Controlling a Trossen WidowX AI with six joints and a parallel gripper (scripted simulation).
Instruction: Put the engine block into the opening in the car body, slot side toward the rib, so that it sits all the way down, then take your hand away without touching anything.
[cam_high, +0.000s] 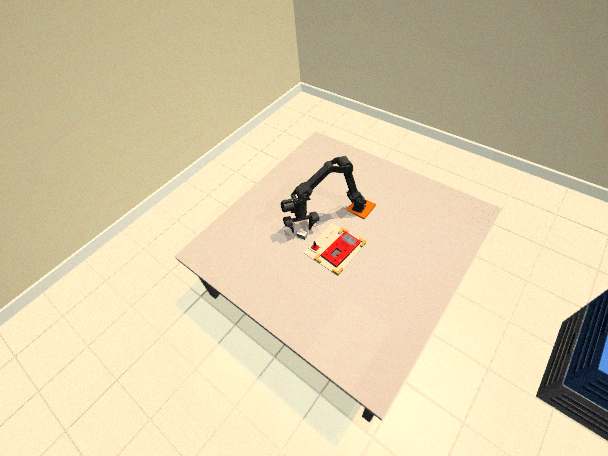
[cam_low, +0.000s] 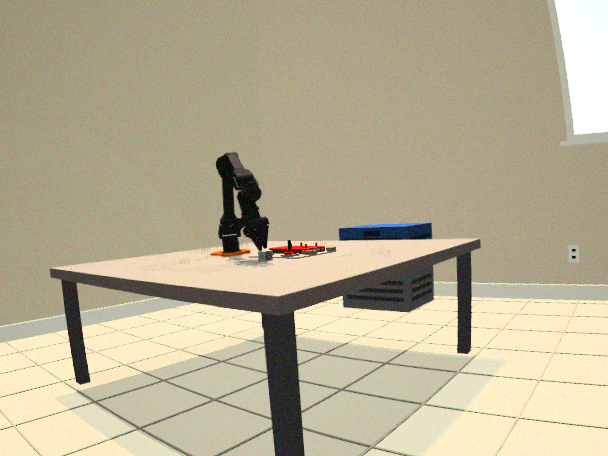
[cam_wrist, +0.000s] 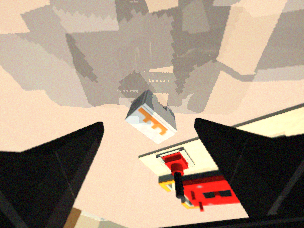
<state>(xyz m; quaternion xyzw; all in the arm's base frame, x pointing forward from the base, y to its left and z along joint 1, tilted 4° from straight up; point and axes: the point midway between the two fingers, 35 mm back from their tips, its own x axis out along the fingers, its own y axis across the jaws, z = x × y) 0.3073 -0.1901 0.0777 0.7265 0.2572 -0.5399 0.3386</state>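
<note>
My gripper tip is 10 mm to the right of the engine block and 30 mm above it.
</note>
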